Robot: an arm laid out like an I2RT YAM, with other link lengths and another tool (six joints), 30 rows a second.
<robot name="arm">
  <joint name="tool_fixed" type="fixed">
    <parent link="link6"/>
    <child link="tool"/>
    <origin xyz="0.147 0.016 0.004" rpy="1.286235 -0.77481 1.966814"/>
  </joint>
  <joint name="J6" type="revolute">
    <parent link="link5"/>
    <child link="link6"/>
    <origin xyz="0.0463 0 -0.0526"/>
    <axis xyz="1 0 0"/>
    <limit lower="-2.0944" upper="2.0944"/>
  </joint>
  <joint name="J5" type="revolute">
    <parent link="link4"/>
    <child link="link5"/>
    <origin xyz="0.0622 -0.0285 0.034"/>
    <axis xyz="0 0 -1"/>
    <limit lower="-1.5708" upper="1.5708"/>
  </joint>
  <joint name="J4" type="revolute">
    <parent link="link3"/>
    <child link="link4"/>
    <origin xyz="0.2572 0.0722 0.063"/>
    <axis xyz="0 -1 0"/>
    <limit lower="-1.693" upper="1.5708"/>
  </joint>
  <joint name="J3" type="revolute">
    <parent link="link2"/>
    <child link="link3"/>
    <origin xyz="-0.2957 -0.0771 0"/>
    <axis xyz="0 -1 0"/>
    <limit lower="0" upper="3.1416"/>
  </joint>
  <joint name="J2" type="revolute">
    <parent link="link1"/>
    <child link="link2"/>
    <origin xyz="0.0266 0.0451 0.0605"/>
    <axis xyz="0 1 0"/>
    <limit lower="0" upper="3.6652"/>
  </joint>
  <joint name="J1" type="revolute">
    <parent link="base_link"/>
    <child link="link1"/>
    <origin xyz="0 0 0.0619"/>
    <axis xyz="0 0 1"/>
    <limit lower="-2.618" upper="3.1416"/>
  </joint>
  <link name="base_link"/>
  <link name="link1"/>
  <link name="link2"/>
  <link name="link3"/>
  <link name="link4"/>
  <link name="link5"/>
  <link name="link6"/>
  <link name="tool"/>
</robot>
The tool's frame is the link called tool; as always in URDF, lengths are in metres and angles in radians.
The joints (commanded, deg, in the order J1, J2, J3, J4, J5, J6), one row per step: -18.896, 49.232, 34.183, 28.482, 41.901, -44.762; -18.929, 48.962, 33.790, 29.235, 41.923, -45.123; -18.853, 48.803, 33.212, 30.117, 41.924, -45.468; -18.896, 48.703, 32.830, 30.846, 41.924, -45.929; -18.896, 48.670, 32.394, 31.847, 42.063, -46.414; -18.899, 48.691, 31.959, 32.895, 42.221, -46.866; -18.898, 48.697, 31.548, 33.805, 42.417, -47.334; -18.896, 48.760, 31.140, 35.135, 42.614, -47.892; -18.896, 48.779, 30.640, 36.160, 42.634, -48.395; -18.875, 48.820, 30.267, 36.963, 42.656, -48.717
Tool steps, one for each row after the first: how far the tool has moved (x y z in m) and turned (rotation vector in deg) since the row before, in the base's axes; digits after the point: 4 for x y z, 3 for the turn. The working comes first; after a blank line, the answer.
Tool pose at each row, in the base's axes (x y z in m, rotation vector in deg; the steps are taken from these numbers as rounded here): 0.2626, -0.2028, 0.3642, 75.742, 25.104, 43.921; 0.2612, -0.2026, 0.3650, 75.291, 24.918, 43.890; 0.2606, -0.2020, 0.3642, 74.940, 24.918, 43.892; 0.2598, -0.2020, 0.3641, 74.612, 24.929, 43.690; 0.2589, -0.2022, 0.3641, 74.217, 24.774, 43.480; 0.2580, -0.2024, 0.3641, 73.837, 24.578, 43.279; 0.2571, -0.2027, 0.3638, 73.542, 24.429, 42.993; 0.2561, -0.2030, 0.3648, 72.992, 24.098, 42.807; 0.2556, -0.2029, 0.3642, 72.633, 24.099, 42.611; 0.2554, -0.2028, 0.3637, 72.360, 24.061, 42.527

-0.0014, 0.0002, 0.0008, -0.368, -0.285, -0.118; -0.0006, 0.0006, -0.0008, -0.310, -0.139, 0.011; -0.0008, 0.0000, -0.0001, -0.358, -0.025, -0.130; -0.0009, -0.0002, 0.0000, -0.383, -0.158, -0.229; -0.0009, -0.0002, 0.0000, -0.357, -0.183, -0.247; -0.0009, -0.0003, -0.0003, -0.319, -0.078, -0.284; -0.0010, -0.0003, 0.0010, -0.474, -0.347, -0.307; -0.0005, 0.0001, -0.0006, -0.382, -0.044, -0.132; -0.0002, 0.0001, -0.0005, -0.261, -0.091, -0.074
